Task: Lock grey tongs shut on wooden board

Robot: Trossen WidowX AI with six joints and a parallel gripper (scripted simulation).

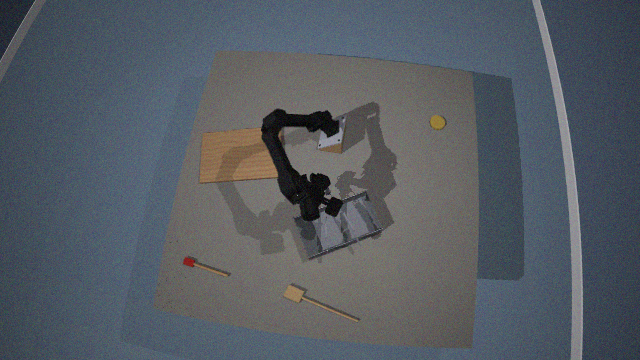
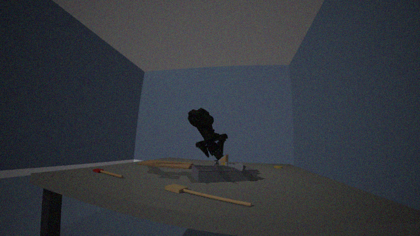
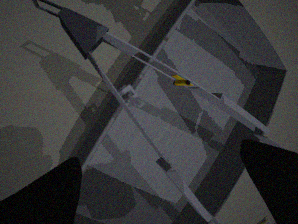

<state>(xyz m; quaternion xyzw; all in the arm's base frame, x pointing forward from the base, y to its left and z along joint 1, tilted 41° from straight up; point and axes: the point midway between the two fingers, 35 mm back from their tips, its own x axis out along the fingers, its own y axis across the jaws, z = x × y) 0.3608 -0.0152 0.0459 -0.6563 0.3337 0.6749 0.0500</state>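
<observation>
My gripper tip is 5 cm short of the grey roasting tin, 5 cm to the right of it and 8 cm above it. From my gripper tip the other things lie so: wooden board: 27 cm behind, 37 cm to the right, 10 cm below; yellow disc: 42 cm behind, 50 cm to the left, 10 cm below.
</observation>
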